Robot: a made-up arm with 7 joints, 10 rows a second.
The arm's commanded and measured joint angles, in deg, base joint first. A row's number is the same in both.
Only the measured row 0 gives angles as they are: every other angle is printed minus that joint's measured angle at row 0.
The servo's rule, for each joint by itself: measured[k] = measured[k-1] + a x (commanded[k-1-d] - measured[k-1]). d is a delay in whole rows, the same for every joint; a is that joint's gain. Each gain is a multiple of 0.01, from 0.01 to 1. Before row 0 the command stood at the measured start. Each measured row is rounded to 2 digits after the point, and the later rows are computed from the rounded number. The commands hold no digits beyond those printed.
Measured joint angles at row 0: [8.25 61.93 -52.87 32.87 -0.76 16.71 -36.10]
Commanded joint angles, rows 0 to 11: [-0.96 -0.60 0.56 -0.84 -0.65 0.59 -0.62]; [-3.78 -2.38 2.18 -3.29 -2.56 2.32 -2.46]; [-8.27 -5.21 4.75 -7.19 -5.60 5.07 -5.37]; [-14.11 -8.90 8.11 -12.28 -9.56 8.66 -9.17]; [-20.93 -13.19 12.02 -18.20 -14.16 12.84 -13.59]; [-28.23 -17.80 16.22 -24.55 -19.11 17.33 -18.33]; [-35.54 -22.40 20.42 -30.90 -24.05 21.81 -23.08]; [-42.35 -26.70 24.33 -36.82 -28.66 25.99 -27.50]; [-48.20 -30.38 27.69 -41.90 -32.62 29.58 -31.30]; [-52.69 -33.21 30.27 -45.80 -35.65 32.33 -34.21]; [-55.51 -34.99 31.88 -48.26 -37.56 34.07 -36.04]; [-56.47 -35.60 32.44 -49.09 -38.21 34.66 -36.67]
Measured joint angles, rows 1 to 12: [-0.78 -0.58 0.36 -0.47 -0.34 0.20 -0.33]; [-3.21 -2.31 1.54 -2.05 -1.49 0.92 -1.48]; [-7.31 -5.09 3.63 -4.93 -3.63 2.33 -3.58]; [-12.82 -8.75 6.54 -9.05 -6.71 4.48 -6.60]; [-19.39 -13.01 10.10 -14.17 -10.58 7.32 -10.37]; [-26.55 -17.61 14.08 -19.98 -15.02 10.72 -14.67]; [-33.83 -22.21 18.20 -26.10 -19.72 14.49 -19.21]; [-40.73 -26.52 22.18 -32.10 -24.37 18.40 -23.69]; [-46.78 -30.23 25.76 -37.59 -28.66 22.20 -27.80]; [-51.57 -33.09 28.69 -42.19 -32.29 25.64 -31.26]; [-54.76 -34.91 30.76 -45.59 -35.03 28.51 -33.84]; [-56.15 -35.57 31.85 -47.55 -36.68 30.60 -35.37]
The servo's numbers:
d 0
a 0.81 0.96 0.65 0.56 0.52 0.34 0.54

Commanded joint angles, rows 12 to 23: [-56.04 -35.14 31.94 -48.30 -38.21 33.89 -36.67]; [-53.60 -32.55 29.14 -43.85 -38.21 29.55 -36.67]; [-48.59 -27.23 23.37 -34.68 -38.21 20.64 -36.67]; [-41.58 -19.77 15.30 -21.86 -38.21 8.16 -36.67]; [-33.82 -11.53 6.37 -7.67 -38.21 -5.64 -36.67]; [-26.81 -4.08 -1.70 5.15 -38.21 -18.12 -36.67]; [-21.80 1.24 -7.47 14.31 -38.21 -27.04 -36.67]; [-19.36 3.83 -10.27 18.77 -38.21 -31.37 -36.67]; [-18.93 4.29 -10.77 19.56 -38.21 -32.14 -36.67]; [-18.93 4.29 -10.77 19.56 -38.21 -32.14 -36.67]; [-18.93 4.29 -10.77 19.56 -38.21 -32.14 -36.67]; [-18.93 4.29 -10.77 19.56 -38.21 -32.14 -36.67]
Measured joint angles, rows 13 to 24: [-56.06 -35.16 31.91 -47.97 -37.48 31.72 -36.07]; [-54.07 -32.65 30.11 -45.66 -37.86 30.98 -36.39]; [-49.63 -27.45 25.73 -39.51 -38.04 27.46 -36.54]; [-43.11 -20.08 18.95 -29.63 -38.13 20.90 -36.61]; [-35.59 -11.87 10.77 -17.33 -38.17 11.88 -36.64]; [-28.48 -4.39 2.66 -4.74 -38.19 1.68 -36.66]; [-23.07 1.01 -3.92 5.93 -38.20 -8.08 -36.67]; [-20.06 3.72 -8.05 13.12 -38.21 -16.00 -36.67]; [-19.14 4.27 -9.82 16.73 -38.21 -21.49 -36.67]; [-18.97 4.29 -10.44 18.31 -38.21 -25.11 -36.67]; [-18.94 4.29 -10.65 19.01 -38.21 -27.50 -36.67]; [-18.93 4.29 -10.73 19.32 -38.21 -29.08 -36.67]
